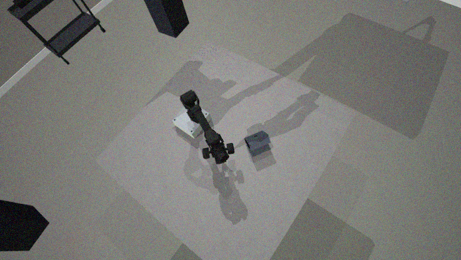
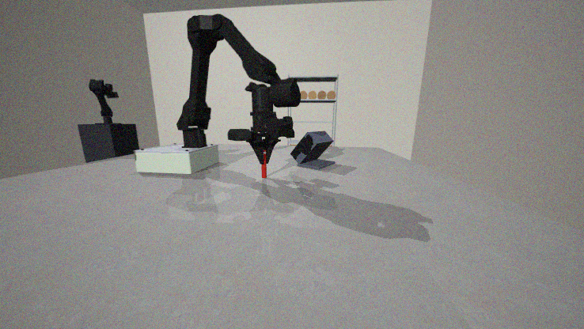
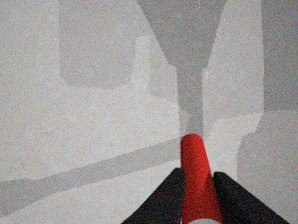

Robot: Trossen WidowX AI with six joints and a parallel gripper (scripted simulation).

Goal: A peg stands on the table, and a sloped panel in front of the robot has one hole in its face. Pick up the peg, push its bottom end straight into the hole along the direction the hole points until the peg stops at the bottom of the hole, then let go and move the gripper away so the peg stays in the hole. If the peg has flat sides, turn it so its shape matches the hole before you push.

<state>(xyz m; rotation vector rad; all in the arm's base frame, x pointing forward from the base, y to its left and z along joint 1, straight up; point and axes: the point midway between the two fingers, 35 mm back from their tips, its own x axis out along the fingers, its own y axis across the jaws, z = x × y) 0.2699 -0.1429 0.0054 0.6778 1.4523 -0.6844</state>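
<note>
Right now my gripper tip is 160 mm short of the grey-blue sloped panel, 190 mm to the right of it and 30 mm below it. Round my gripper tip: round red peg 20 mm above.
</note>
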